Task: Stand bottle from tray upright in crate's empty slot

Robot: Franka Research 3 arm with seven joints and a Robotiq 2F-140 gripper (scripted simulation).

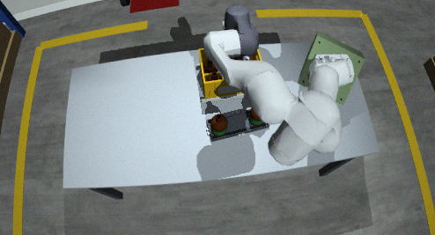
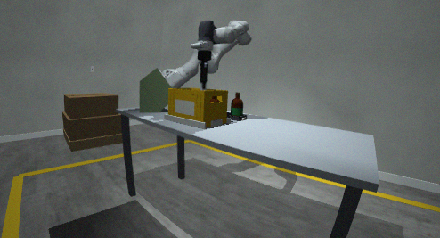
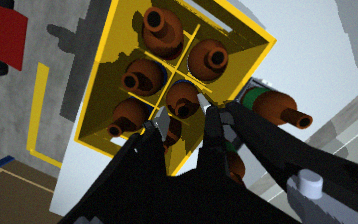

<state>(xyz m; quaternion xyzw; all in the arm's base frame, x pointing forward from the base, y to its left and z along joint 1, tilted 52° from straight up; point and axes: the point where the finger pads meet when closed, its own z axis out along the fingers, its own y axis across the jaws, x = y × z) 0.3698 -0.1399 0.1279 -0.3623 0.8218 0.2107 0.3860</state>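
Now: the yellow crate 9 cm below my hand, 4 cm to the right of it and 1 cm ahead of it. Also, from my hand: dark tray 19 cm to the left, 16 cm below, 3 cm behind.
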